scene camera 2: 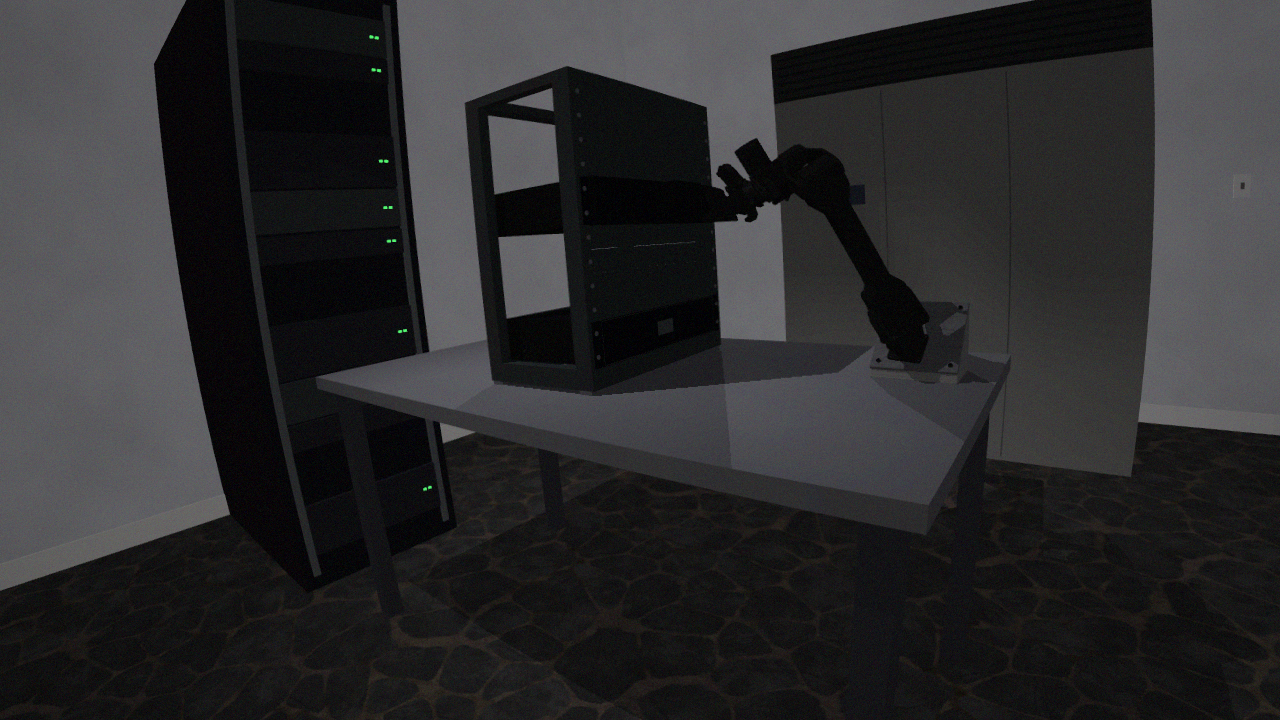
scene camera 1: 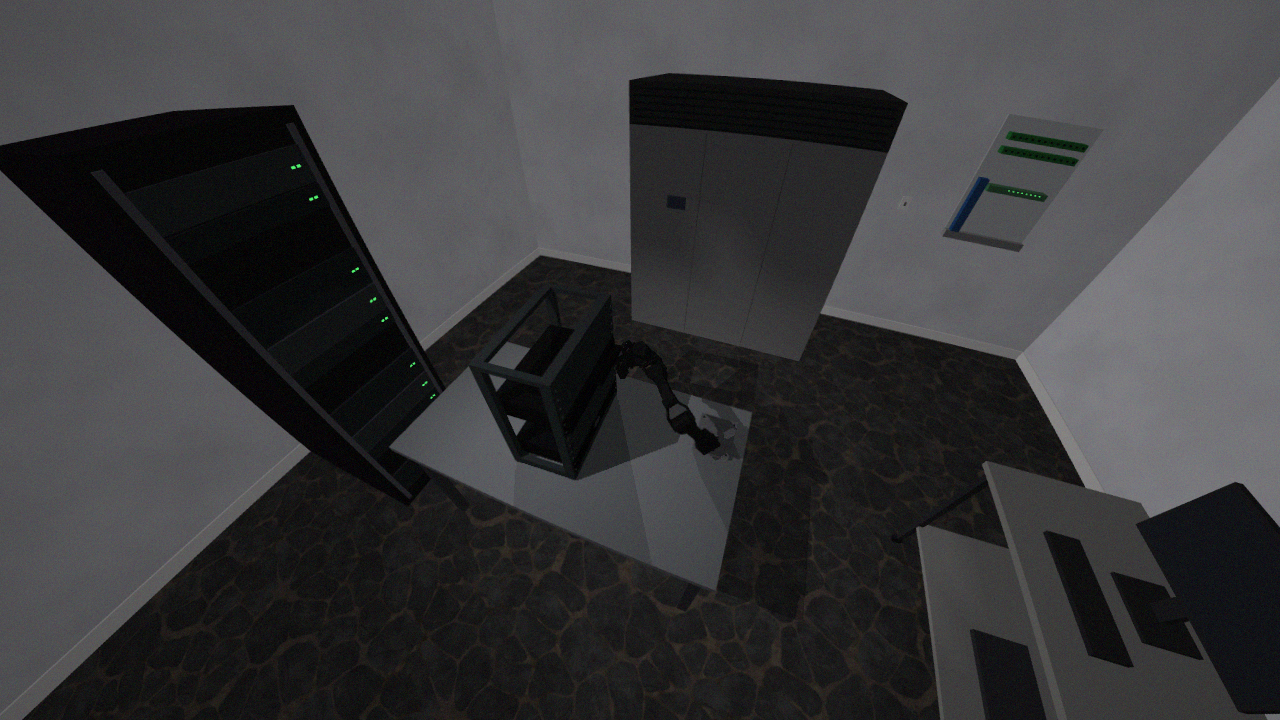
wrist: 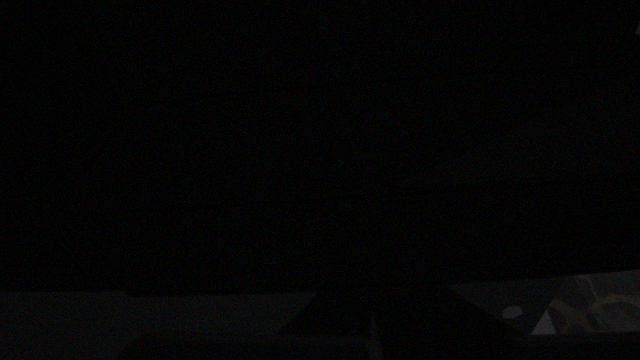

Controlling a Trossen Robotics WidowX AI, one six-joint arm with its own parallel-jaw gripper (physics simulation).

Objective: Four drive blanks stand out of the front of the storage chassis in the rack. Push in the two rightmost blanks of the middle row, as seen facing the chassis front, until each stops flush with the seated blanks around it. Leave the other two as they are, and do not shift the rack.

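Pixels of known places: gripper, fingertip midpoint: (scene camera 2: 702,220) (wrist: 368,252); arm's base, link origin: (scene camera 2: 908,347) (scene camera 1: 709,441).
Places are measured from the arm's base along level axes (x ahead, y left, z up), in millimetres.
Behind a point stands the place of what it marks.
Note:
The rack (scene camera 1: 557,429) @[x 471, y 386, z 318 mm] (scene camera 2: 580,286) @[x 465, y 385, z 150 mm] stands upright on the table. The storage chassis (scene camera 2: 640,201) @[x 459, y 212, z 304 mm] (wrist: 300,225) @[x 458, y -23, z 311 mm] is a nearly black band across the rack's front, above its middle. The chassis face fills most of the wrist view, too dark to tell single drive blanks, their rows or how far any stands out. My gripper (scene camera 1: 619,365) @[x 490, y -32, z 264 mm] (scene camera 2: 716,204) @[x 490, y -32, z 264 mm] (wrist: 376,340) is shut and empty. In scene camera 2 its tips are at the far end of the chassis front, at chassis height; I cannot tell whether they touch a blank. Its fingers are partly visible along the wrist view's bottom edge.
The arm's base plate (scene camera 2: 917,371) @[x -28, y 32, z -37 mm] sits at the right of the table (scene camera 1: 680,528) @[x -11, y 383, z -55 mm] (scene camera 2: 760,479) @[x -3, y 546, z -62 mm]. A plain panel (scene camera 2: 644,277) @[x 476, y 199, z 150 mm] and a dark lower unit (scene camera 2: 644,333) @[x 474, y 213, z 35 mm] are below the chassis. A tall server cabinet (scene camera 1: 340,313) (scene camera 2: 192,268) stands left of the table.

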